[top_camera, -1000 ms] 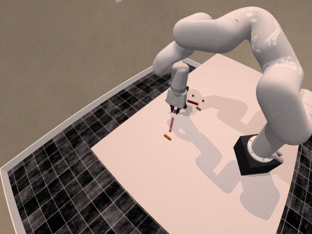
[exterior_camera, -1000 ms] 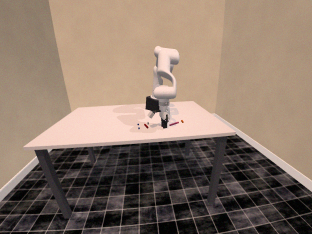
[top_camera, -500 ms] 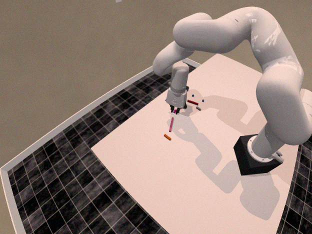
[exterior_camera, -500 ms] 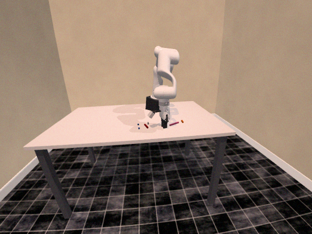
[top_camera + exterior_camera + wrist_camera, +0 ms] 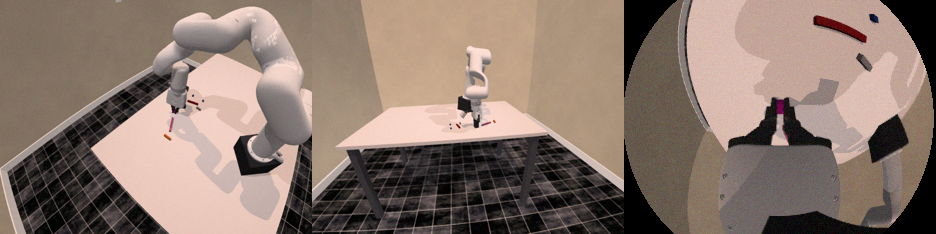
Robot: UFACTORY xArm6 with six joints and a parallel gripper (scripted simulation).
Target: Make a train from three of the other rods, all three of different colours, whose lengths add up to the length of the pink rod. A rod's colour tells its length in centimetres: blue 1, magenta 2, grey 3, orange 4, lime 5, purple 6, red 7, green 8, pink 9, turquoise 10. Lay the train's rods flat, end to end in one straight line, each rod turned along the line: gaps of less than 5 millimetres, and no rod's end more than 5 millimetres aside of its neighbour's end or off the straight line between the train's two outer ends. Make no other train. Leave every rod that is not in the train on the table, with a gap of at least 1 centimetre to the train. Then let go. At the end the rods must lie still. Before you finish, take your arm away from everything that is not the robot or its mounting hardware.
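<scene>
My gripper is now 2 cm above the magenta rod. From my hand the other things lie so: red rod: 3 cm behind, 14 cm to the right, 2 cm below; then grey rod: 8 cm behind, 12 cm to the right, 2 cm below; then pink rod: 5 cm behind, 8 cm to the left, 2 cm below.
</scene>
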